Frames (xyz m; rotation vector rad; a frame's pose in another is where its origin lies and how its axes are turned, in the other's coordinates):
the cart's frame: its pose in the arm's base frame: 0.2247 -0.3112 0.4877 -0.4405 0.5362 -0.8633
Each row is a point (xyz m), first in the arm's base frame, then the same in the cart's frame.
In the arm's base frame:
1: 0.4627 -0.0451 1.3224
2: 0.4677 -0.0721 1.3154
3: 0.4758 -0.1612 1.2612
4: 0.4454 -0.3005 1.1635
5: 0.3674 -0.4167 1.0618
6: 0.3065 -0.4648 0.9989
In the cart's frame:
1: -0.3051 -0.1772 0.8365
2: -0.2789 -0.1859 0.8300
3: -0.1888 -0.2019 0.7794
4: -0.0675 -0.2450 0.6641
5: 0.0109 -0.3006 0.5202
6: 0.0334 -0.3288 0.4271

